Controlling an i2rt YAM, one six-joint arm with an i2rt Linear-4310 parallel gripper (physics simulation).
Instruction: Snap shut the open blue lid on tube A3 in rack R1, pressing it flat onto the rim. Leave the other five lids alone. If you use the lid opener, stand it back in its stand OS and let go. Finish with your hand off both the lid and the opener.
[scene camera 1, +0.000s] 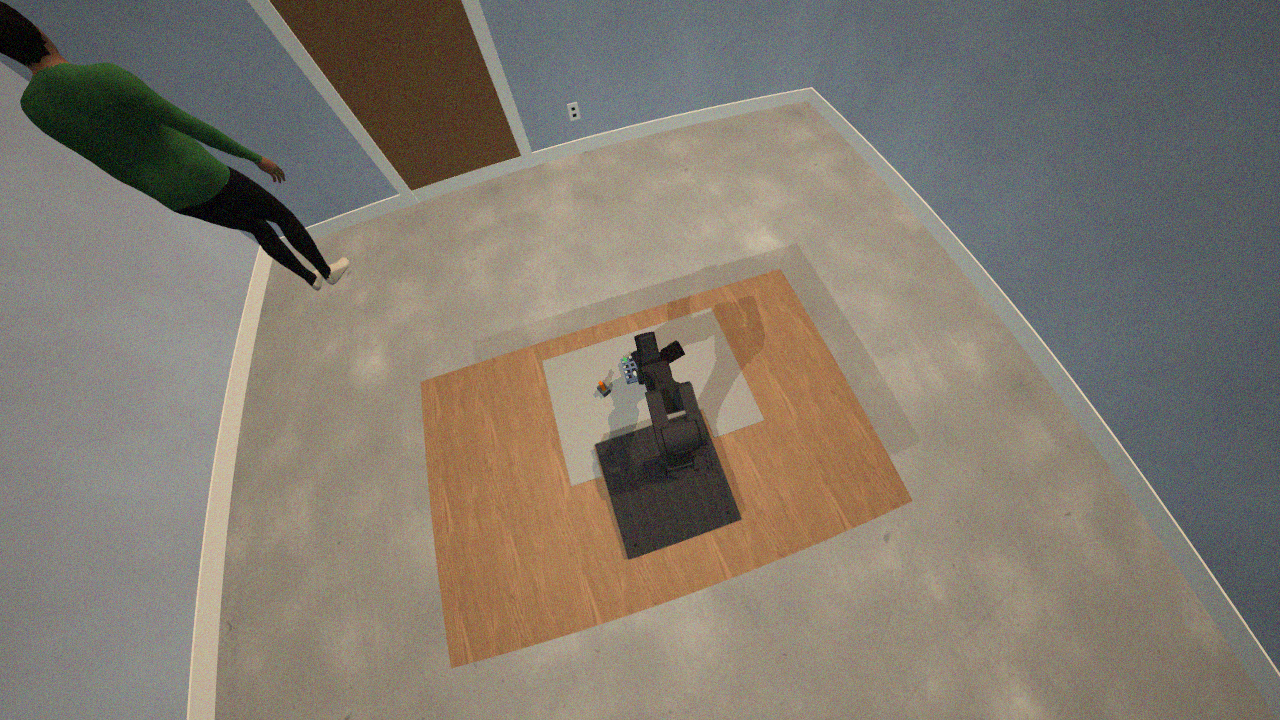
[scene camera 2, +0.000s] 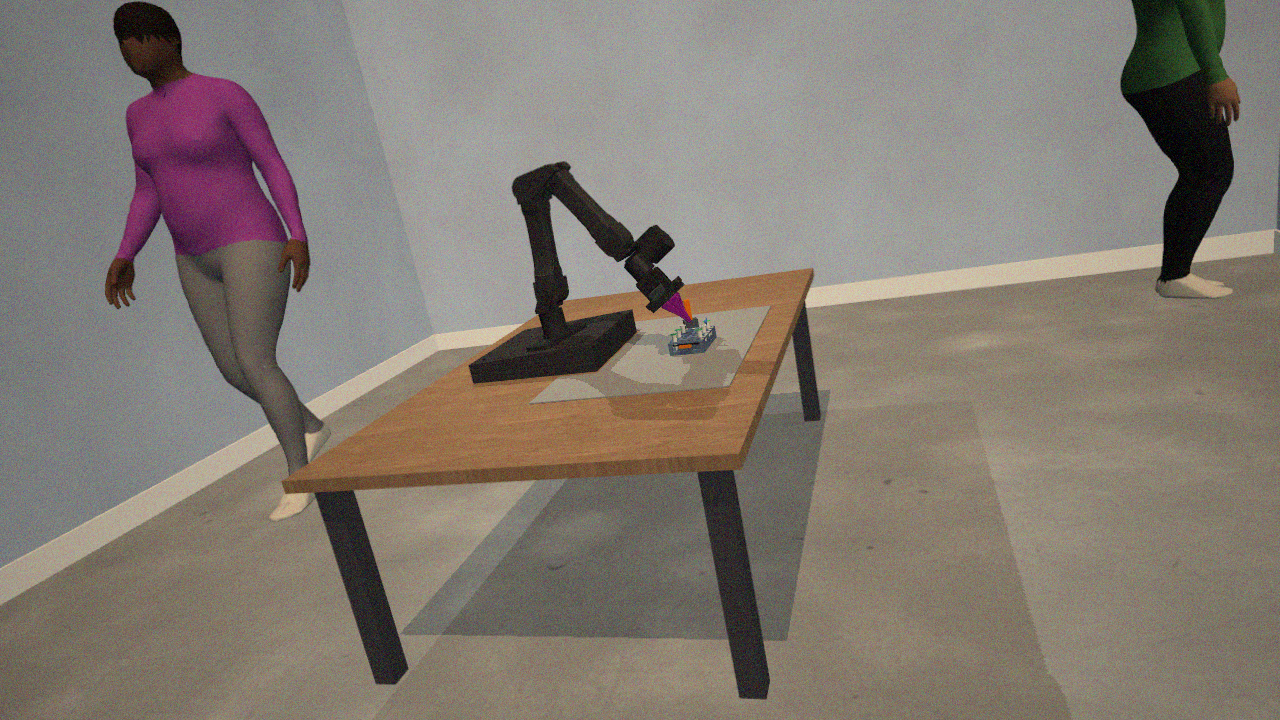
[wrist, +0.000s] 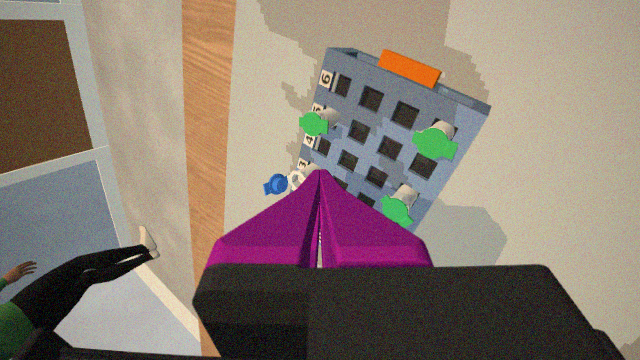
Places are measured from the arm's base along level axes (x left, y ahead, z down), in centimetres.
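Pixels of known places: gripper, fingertip midpoint: (scene camera 2: 690, 321) (wrist: 320, 180); arm's base at its link origin: (scene camera 1: 676, 466) (scene camera 2: 557, 338).
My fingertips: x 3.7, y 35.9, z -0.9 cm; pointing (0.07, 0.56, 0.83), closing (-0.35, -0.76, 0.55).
Observation:
For each thing: its middle in the pictures, then the offset to it from my fingertips. "spot": a spot on its surface instead. Level surfaces: height alone.
- Rack R1 at the middle of its body: (wrist: 356, 178) (scene camera 2: 691, 334) (scene camera 1: 642, 364) dx +0.9, dy -0.8, dz +3.4 cm
- open blue lid at the middle of its body: (wrist: 280, 184) dx +3.0, dy +2.5, dz +1.1 cm
- tube's white rim at a spot on its surface: (wrist: 296, 178) spot: dx +2.9, dy +2.3, dz +2.3 cm
- orange lid opener at the middle of its body: (scene camera 2: 689, 314) (scene camera 1: 602, 386) dx +15.1, dy -6.8, dz +2.0 cm
- grey mat at its surface level: dz +6.6 cm
- wooden table at its surface level: dz +6.9 cm
- orange block at a spot on its surface: (wrist: 410, 68) spot: dx -5.5, dy -0.1, dz +4.2 cm
My gripper (scene camera 2: 690, 319) (wrist: 320, 180) is shut and empty, pointing down over rack R1. Rack R1 (scene camera 2: 703, 344) (wrist: 378, 125) is a blue-grey block on the mat. The open blue lid (wrist: 276, 184) of tube A3 hangs out beyond the rack's edge by the label 3, left of the fingertips in the wrist view. The tube's white rim (wrist: 296, 178) shows between lid and fingers; the fingers hide part of the tube. Three green lids (wrist: 314, 123) (wrist: 435, 142) (wrist: 397, 210) are visible; the fingers hide the others. The orange lid opener (scene camera 1: 601, 385) (scene camera 2: 688, 306) stands in its dark stand (scene camera 1: 606, 392).
The grey mat (scene camera 1: 577, 456) (scene camera 2: 626, 389) (wrist: 560, 125) lies on the wooden table (scene camera 1: 501, 537) (scene camera 2: 501, 438) (wrist: 207, 100). The arm's black base (scene camera 1: 671, 519) (scene camera 2: 537, 362) stands behind the rack. An orange block (wrist: 410, 68) is on the rack's far end. People stand beyond the table.

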